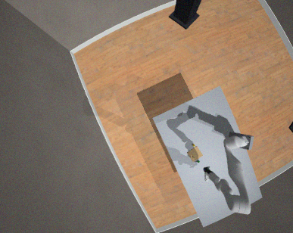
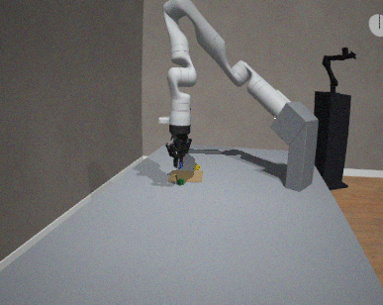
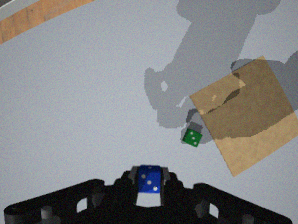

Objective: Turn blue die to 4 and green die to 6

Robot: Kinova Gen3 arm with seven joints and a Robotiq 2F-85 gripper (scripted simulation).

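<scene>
Now: hand 10 cm above the green die, 6 cm to the left of it and 2 cm past it. Round my hand: blue die: 1 cm below; tan mat: 15 cm to the right, 11 cm below, 5 cm behind; yellow die: 24 cm to the right, 12 cm behind, 10 cm below.
</scene>
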